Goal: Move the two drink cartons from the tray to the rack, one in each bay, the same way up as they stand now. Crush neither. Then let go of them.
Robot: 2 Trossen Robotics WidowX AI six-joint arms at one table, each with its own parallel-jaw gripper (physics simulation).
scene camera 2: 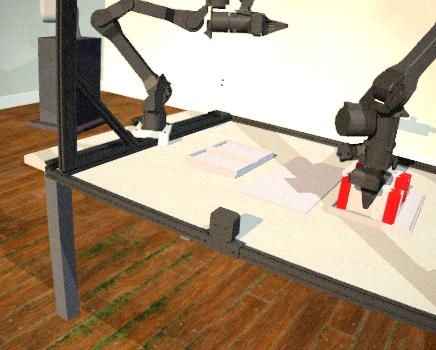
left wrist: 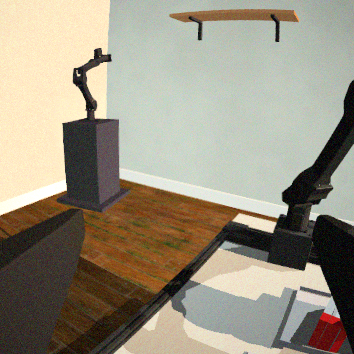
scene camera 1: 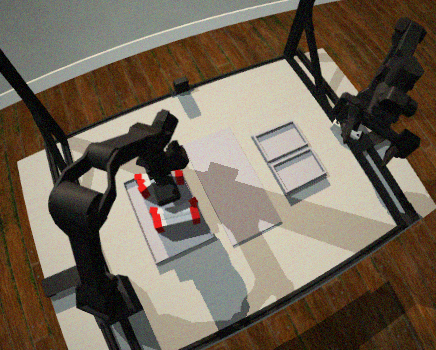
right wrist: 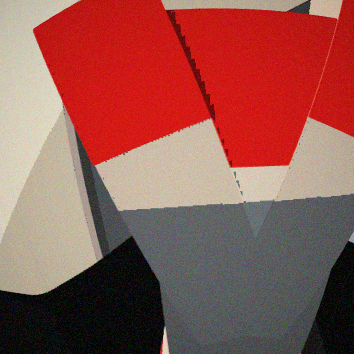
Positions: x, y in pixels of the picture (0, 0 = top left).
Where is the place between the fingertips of my left gripper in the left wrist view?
At 203, 225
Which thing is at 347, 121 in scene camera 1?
My left gripper.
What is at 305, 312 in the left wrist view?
A grey tray.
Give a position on a grey tray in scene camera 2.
408, 213
